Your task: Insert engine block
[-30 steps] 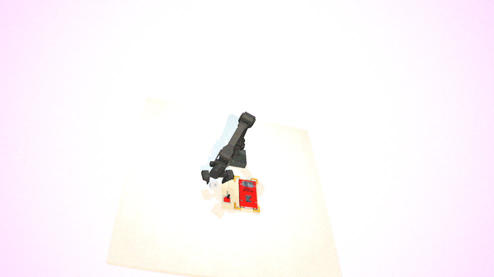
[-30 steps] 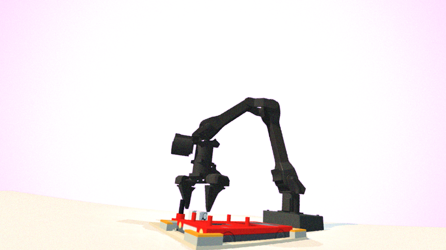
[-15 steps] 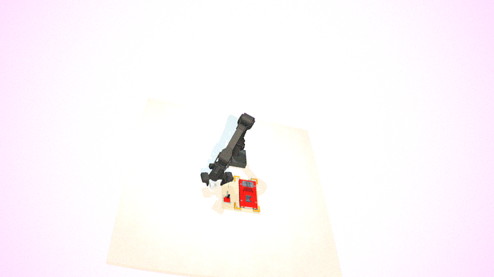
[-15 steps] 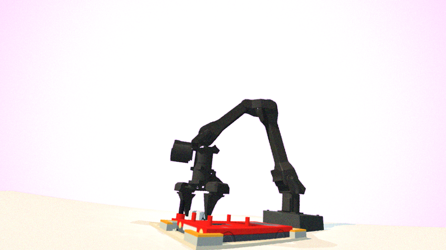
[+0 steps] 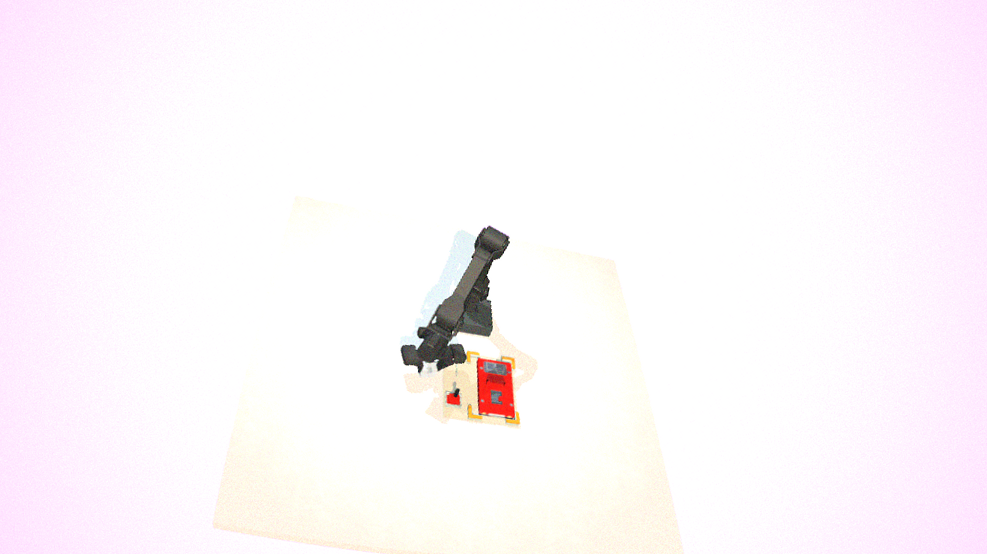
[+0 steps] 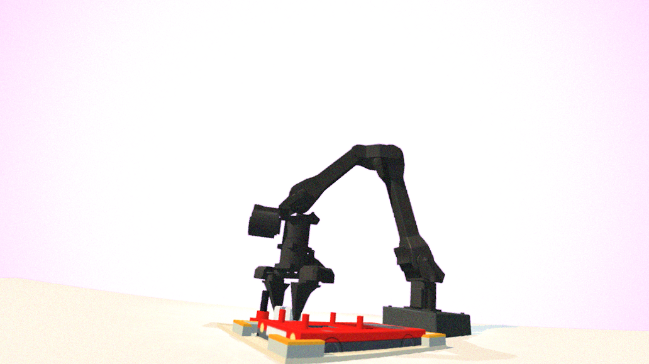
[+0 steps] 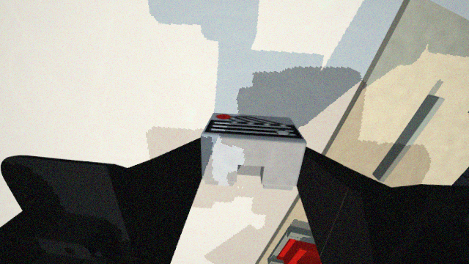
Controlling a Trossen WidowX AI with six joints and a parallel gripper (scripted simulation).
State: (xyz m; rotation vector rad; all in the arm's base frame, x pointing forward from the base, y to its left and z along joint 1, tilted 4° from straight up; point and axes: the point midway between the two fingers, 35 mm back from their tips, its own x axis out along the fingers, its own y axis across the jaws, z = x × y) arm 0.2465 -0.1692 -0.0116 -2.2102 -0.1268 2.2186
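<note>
Now: the black peg 10 cm ahead of my gripper tip, 6 cm to the left of it and 2 cm above it. The rest, counted from my gripper tip: engine block (1 cm above); beige base plate (17 cm to the left, 6 cm ahead).
</note>
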